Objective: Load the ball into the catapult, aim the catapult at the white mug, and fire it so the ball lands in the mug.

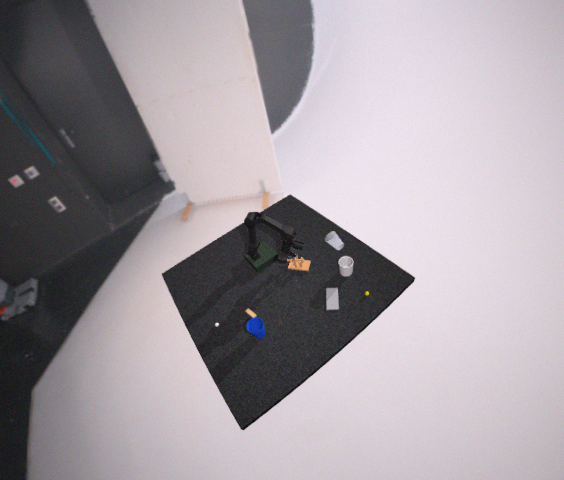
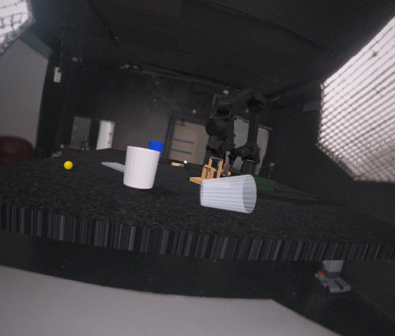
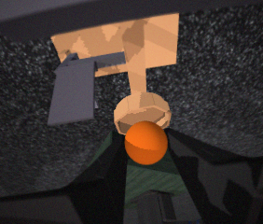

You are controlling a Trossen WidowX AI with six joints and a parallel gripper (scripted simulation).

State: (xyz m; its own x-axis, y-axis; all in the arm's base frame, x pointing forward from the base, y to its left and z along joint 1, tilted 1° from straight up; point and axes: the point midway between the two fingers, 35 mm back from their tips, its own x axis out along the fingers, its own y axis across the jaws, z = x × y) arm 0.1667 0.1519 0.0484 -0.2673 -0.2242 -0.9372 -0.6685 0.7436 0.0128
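Right now my gripper tip is 10 mm below the orange ball. The rest, counted from my gripper tip: small wooden block: 200 mm ahead, 380 mm to the right, 60 mm below; white mug: 320 mm ahead, 280 mm to the left, 40 mm below; wooden catapult: 40 mm ahead, 50 mm to the left, 20 mm below.
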